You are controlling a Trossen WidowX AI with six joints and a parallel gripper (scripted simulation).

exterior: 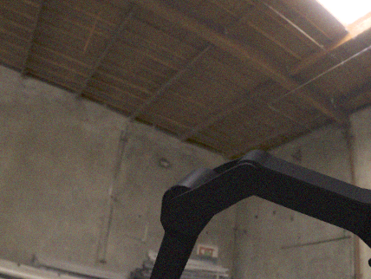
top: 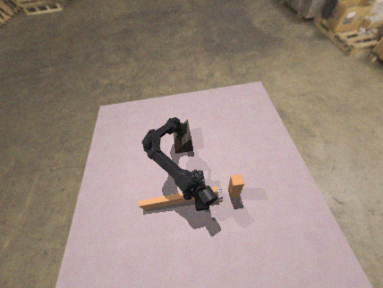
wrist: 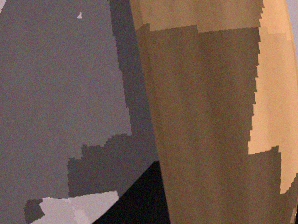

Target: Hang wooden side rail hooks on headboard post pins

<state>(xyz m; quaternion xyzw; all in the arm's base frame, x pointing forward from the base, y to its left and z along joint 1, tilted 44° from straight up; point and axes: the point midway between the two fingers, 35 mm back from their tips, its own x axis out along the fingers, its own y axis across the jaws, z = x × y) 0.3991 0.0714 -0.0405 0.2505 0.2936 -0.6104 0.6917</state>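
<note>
Right now my gripper tip is 17 cm to the right of the headboard post, 4 cm below it and 2 cm past it.
</note>
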